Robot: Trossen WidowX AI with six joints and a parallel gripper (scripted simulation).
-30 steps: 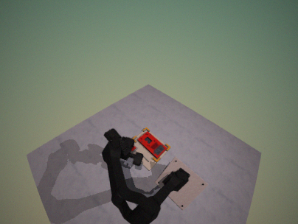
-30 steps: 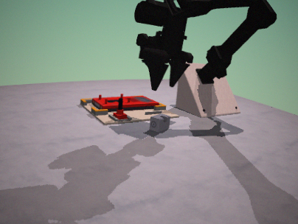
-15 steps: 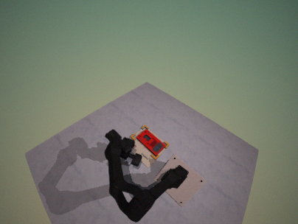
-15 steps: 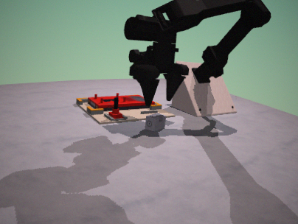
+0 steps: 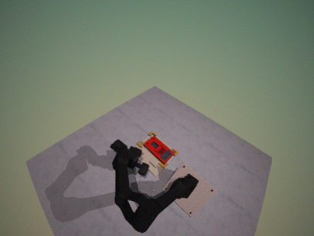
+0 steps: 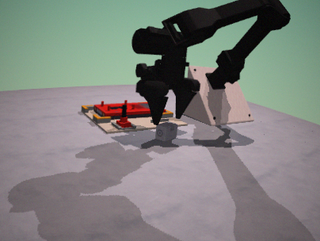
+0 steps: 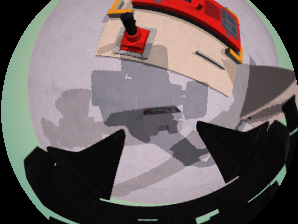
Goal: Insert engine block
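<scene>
My gripper tip is 20 mm above the grey engine block. Also, from my gripper tip: tan base plate (200 mm to the right, 30 mm below); then black upright peg (110 mm to the right, 60 mm ahead, 10 mm below).
</scene>
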